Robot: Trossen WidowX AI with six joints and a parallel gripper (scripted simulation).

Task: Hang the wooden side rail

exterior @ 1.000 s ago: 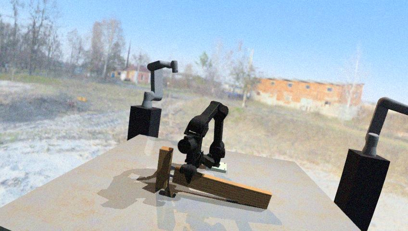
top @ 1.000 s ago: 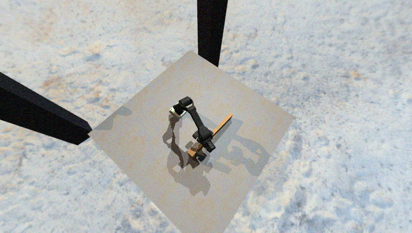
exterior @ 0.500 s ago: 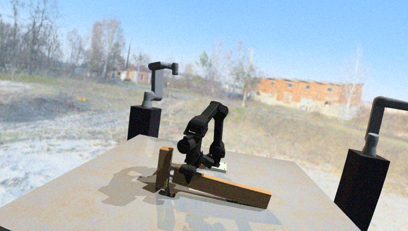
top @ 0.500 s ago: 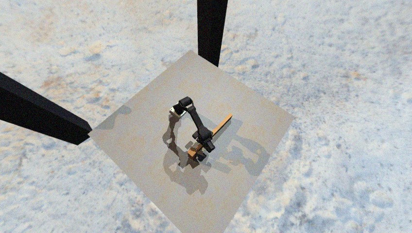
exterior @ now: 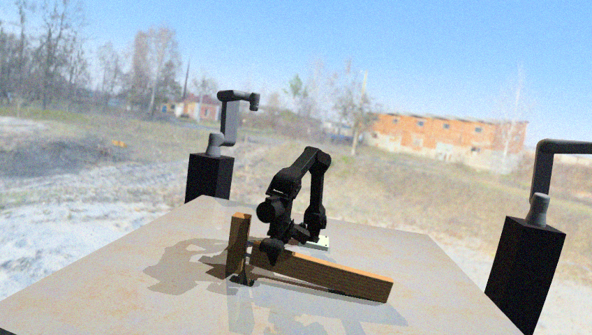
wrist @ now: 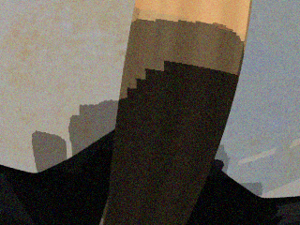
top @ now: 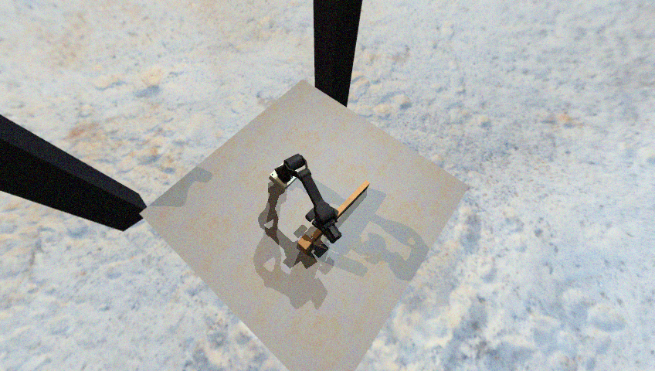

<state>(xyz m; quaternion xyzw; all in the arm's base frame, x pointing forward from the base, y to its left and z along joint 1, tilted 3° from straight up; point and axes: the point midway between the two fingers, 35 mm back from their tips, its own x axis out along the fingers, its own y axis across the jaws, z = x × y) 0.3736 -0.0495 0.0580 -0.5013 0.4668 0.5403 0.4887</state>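
Right now the headboard post is 110 mm to the right of my gripper tip, 40 mm above it and 10 mm ahead of it.
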